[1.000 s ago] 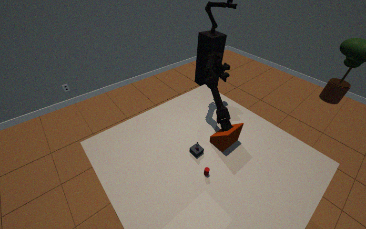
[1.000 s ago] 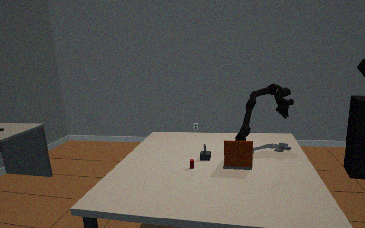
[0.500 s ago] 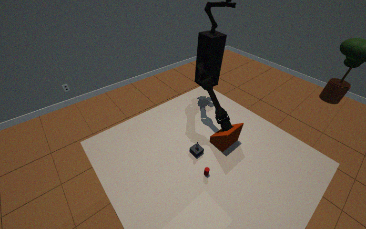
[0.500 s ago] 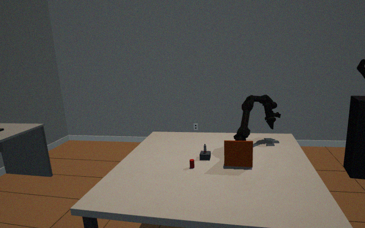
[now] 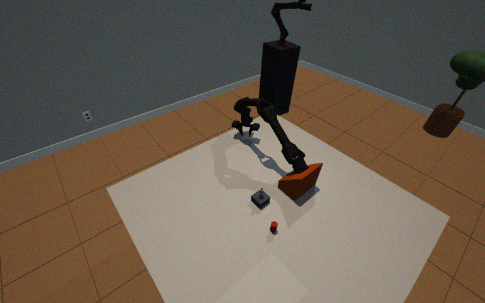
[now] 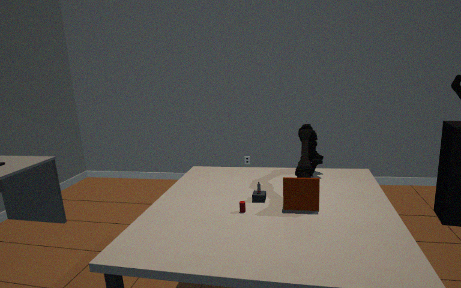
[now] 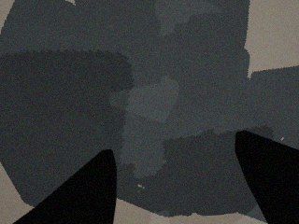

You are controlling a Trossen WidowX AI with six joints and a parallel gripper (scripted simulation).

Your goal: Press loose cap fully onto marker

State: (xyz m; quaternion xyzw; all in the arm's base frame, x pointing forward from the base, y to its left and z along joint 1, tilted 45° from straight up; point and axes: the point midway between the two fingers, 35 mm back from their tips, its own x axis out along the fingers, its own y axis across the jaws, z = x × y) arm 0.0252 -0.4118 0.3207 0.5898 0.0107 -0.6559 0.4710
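My gripper tip is now 280 mm short of the red cap, 660 mm to the right of it and 10 mm below it. Round my gripper tip: holder block (240 mm ahead, 490 mm to the left).
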